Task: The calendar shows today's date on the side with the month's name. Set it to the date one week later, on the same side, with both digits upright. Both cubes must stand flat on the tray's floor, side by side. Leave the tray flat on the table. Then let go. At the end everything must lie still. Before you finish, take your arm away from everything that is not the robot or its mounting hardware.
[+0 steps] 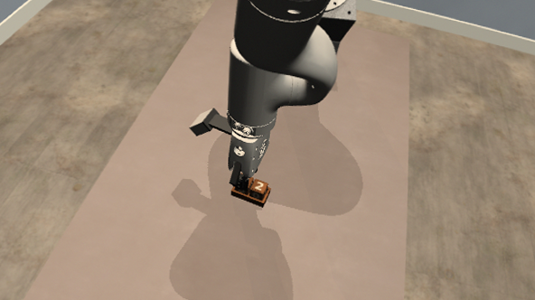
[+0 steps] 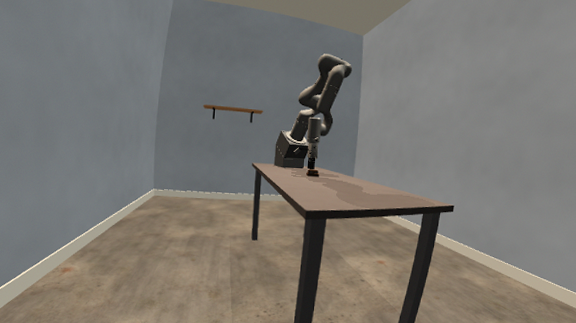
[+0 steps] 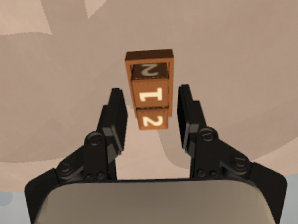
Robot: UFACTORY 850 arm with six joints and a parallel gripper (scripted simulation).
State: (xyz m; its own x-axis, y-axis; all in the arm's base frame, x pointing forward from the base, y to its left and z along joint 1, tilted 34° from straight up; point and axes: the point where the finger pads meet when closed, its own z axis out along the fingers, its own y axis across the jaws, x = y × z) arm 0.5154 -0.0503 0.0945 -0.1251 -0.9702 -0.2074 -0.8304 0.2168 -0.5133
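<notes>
Now: hand 60 mm above the wooden tray and 20 mm to the right of it. The rest, counted from my hand: wooden cube 40 mm below, 30 mm to the left, 10 mm ahead.
</notes>
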